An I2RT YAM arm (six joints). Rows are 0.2 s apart.
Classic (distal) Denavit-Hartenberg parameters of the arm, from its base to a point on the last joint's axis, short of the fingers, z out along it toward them. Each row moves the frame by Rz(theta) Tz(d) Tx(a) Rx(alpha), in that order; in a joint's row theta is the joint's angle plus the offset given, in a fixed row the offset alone. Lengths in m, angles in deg.
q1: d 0.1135; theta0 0; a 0.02; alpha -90
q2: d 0; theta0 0; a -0.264; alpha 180
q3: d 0; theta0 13.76; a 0.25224; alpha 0
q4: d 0; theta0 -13.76; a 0.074; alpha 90
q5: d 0; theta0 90; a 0; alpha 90
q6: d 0.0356; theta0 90; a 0; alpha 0
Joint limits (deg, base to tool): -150..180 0..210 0..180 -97..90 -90..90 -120..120
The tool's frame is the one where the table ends.
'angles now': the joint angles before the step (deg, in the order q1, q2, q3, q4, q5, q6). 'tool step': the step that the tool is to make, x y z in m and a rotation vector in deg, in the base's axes. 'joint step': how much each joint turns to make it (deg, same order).
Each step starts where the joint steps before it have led.
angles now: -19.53, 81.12, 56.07, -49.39, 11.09, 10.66
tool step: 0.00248, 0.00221, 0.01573, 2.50, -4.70, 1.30
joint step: 0.09, -1.68, 1.86, 0.05, -4.11, 0.01
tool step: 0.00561, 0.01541, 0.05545, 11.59, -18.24, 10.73
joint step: 0.98, -5.44, 5.82, 2.29, -19.40, -1.39
